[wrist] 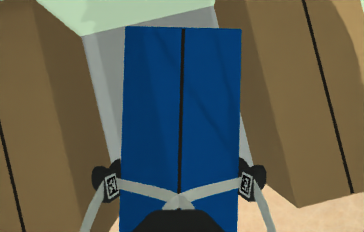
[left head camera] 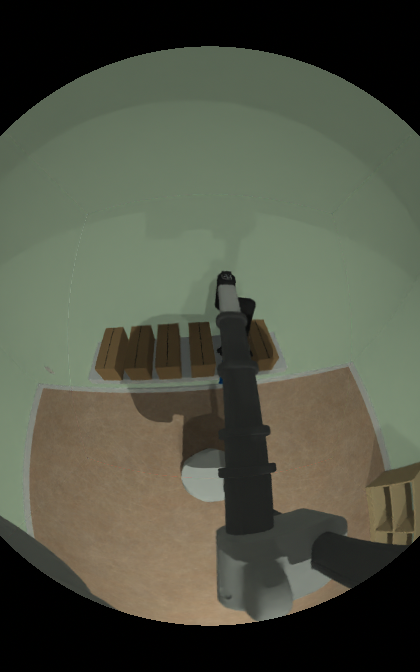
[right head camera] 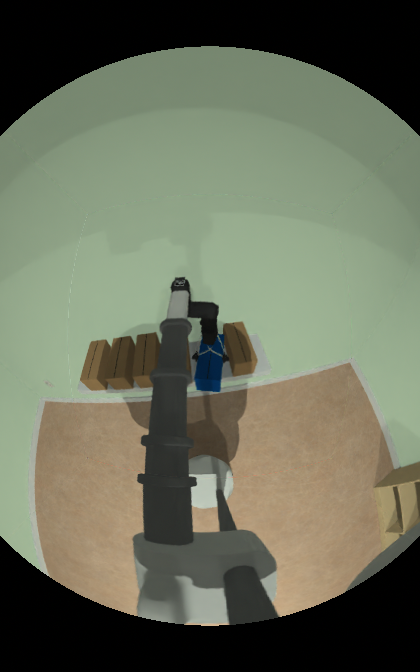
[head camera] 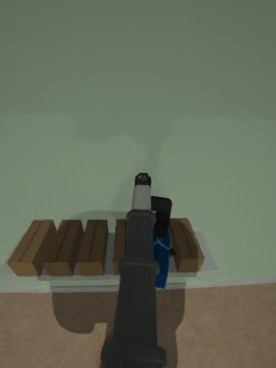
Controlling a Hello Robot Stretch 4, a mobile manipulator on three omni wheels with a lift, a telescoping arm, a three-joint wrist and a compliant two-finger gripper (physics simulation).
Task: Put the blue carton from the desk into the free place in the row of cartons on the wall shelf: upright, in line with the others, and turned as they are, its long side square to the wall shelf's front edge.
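Note:
The blue carton [head camera: 163, 272] [left head camera: 221, 380] [right head camera: 209, 372] [wrist: 150, 110] is upright in the gap between two brown cartons on the wall shelf [head camera: 209, 262] [left head camera: 185, 355] [right head camera: 262, 355]. It is turned askew to the left neighbour [left head camera: 201, 350] [wrist: 60, 110] and the right neighbour [head camera: 186, 245] [right head camera: 240, 350] [wrist: 295, 100]. Its near end sticks out past the wall shelf's front edge. My gripper [right head camera: 210, 357] [wrist: 178, 171] is shut on it from above, one fingertip against each long side. Whether its underside touches the wall shelf is hidden. The arm hides most of it in the left head view.
More brown cartons [head camera: 34, 247] [left head camera: 140, 350] [right head camera: 120, 362] stand further left in the row. The wall rises right behind them. A round white object [left head camera: 202, 480] [right head camera: 205, 495] is below in front. A light wooden compartment unit [left head camera: 395, 475] [right head camera: 400, 475] is at the lower right.

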